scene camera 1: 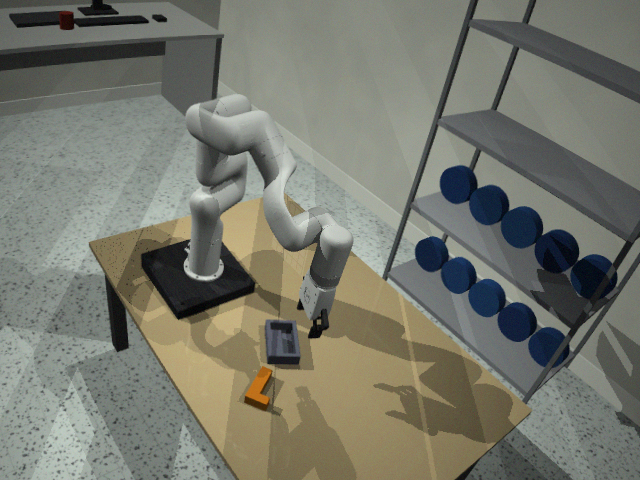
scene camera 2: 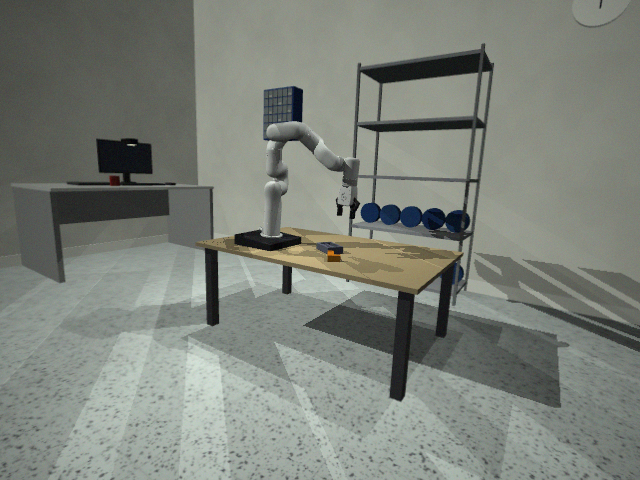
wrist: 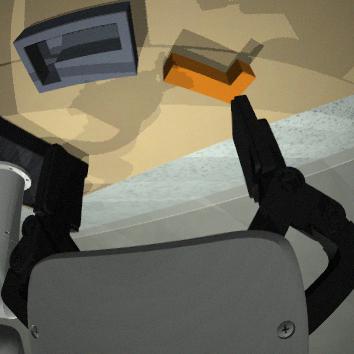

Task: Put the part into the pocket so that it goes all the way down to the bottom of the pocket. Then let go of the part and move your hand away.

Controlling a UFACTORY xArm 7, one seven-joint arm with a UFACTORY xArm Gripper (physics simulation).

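Frame: origin at the arm's base, x right, y down, z ahead, level; millimetres.
Seen in the pictures: gripper, between the fingertips: (scene camera 1: 308, 322) (scene camera 2: 345, 217) (wrist: 144, 135); arm's base, origin of its link: (scene camera 1: 203, 267) (scene camera 2: 271, 235) (wrist: 7, 175).
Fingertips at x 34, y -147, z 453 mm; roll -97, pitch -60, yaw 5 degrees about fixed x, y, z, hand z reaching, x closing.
Offsets run from my fingertips to a thing's top centre. Level surfaces: height alone.
The orange L-shaped part @(dx +121, dy +164, dz -9 mm) (scene camera 1: 260, 384) (scene camera 2: 333, 256) (wrist: 200, 82) lies flat on the table, beside the block and apart from it. The grey-blue block @(dx -33, dy +157, dz -93 mm) (scene camera 1: 282, 360) (scene camera 2: 330, 249) (wrist: 128, 50) sits on the table with its pocket facing up. The pocket is empty, with parts of its floor in shadow. My gripper (scene camera 1: 308, 320) (scene camera 2: 346, 213) (wrist: 144, 135) is open and empty, well above the table. In the wrist view one black fingertip overlaps the near edge of the part in the picture, but the scene views show the gripper high above it.
The arm's black base plate (scene camera 1: 165, 289) (scene camera 2: 248, 239) stands on the wooden table @(dy +194 mm) (scene camera 1: 382, 454) (scene camera 2: 382, 273). A metal shelf rack (scene camera 1: 436, 124) (scene camera 2: 357, 103) with several blue discs stands behind the table. A desk (scene camera 1: 191, 67) (scene camera 2: 191, 206) with a monitor and a red cup (scene camera 1: 66, 20) (scene camera 2: 114, 180) is farther off.
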